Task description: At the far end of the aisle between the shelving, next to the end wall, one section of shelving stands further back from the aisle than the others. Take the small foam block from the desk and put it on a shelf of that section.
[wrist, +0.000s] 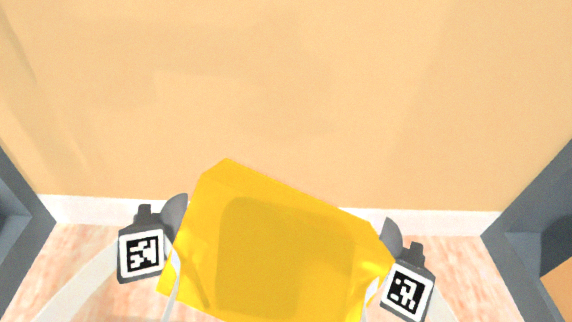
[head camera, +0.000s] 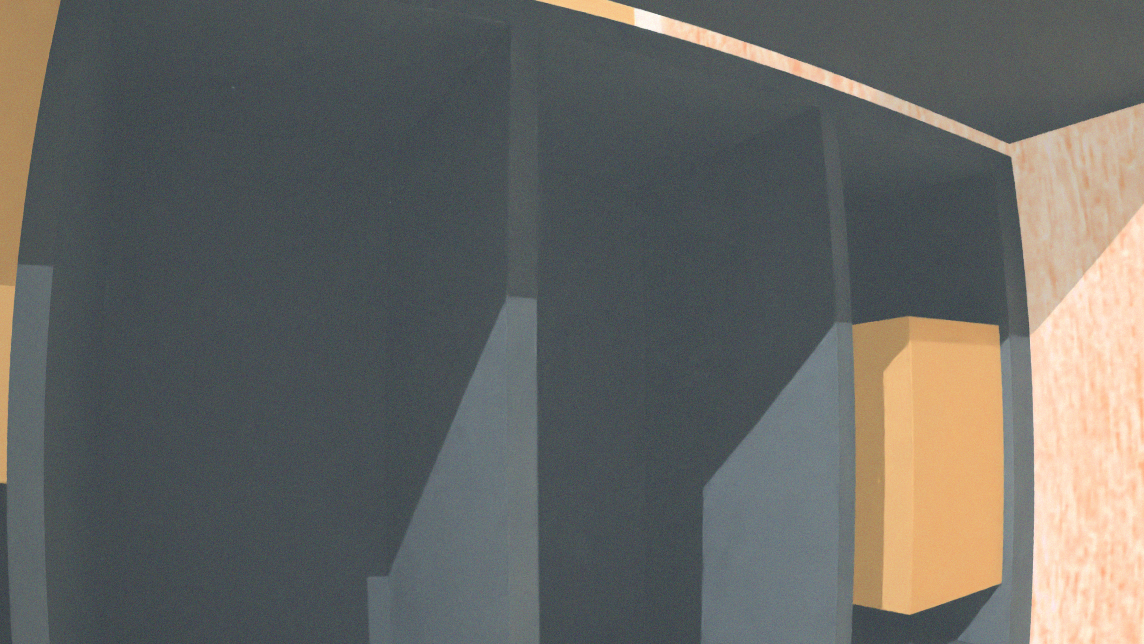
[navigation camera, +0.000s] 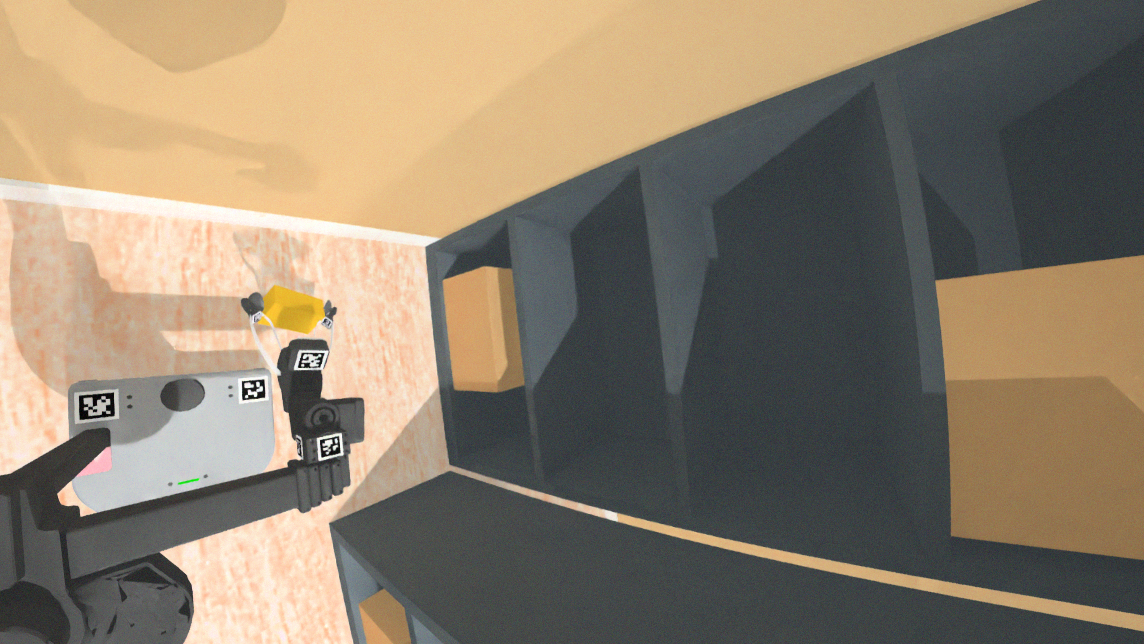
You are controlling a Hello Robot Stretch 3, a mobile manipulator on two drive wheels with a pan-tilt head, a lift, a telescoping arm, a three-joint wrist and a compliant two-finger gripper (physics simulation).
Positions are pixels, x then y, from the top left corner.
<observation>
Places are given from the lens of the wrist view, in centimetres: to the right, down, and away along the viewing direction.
my gripper (wrist: 280,228): 0, 4, 18
yellow foam block (wrist: 246,240): -2, 3, 12
</observation>
